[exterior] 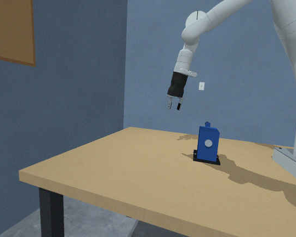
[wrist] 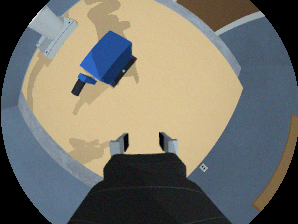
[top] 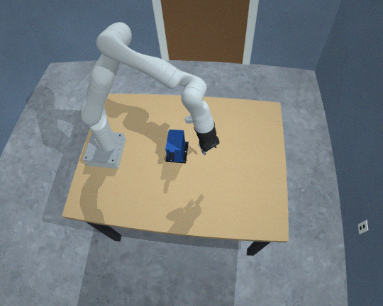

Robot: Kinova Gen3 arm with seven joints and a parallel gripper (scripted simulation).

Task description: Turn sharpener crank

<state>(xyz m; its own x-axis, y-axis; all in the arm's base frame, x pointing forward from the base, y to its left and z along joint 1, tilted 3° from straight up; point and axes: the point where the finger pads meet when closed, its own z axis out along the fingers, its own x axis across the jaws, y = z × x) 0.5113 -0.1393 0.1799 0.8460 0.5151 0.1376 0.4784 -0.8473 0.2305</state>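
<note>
My hand is 17 cm past the dark crank handle, 1 cm to the right of it and 8 cm above it.
</note>
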